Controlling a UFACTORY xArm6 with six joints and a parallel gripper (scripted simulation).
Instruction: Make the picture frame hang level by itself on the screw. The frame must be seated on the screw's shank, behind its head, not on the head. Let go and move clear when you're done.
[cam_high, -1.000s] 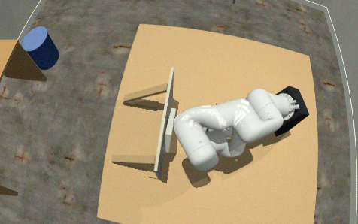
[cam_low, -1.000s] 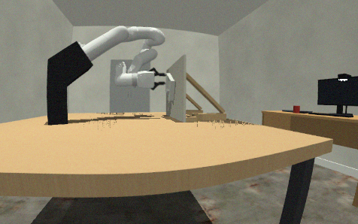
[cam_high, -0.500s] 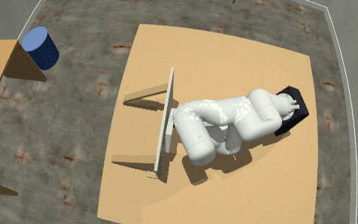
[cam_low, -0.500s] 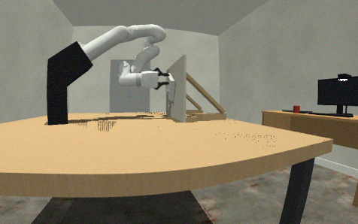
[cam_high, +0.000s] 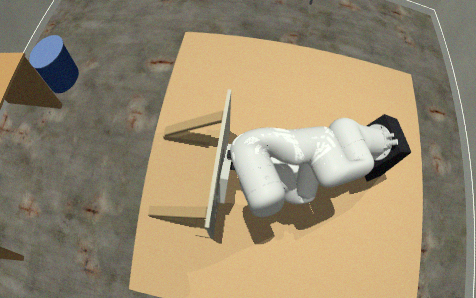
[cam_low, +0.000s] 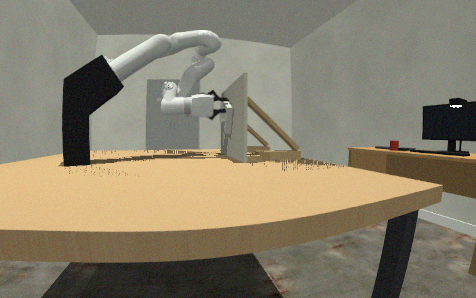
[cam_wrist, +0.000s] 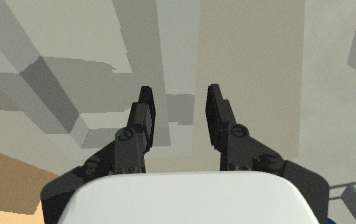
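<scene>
Now: hand 4 cm to the right of the grey picture frame, 4 cm above it and 2 cm short of it. The rest, counted from my hand: pale wall board (7 cm below, 4 cm ahead, 2 cm to the left).
</scene>
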